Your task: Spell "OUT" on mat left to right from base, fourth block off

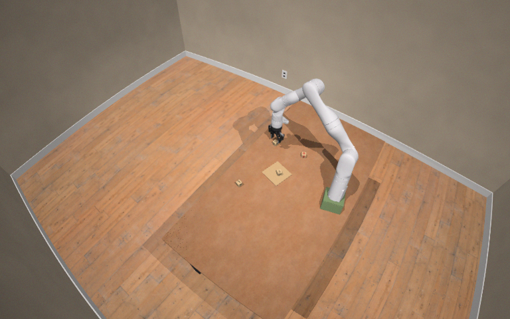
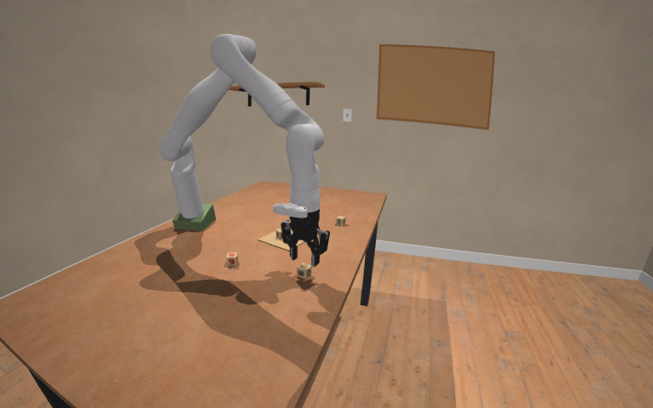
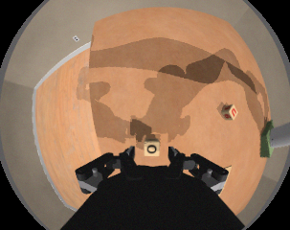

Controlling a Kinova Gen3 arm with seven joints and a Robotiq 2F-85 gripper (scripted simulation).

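My hand is 4 cm above the letter block. Also, from my hand: tan mat (17 cm behind, 19 cm to the left, 5 cm below).
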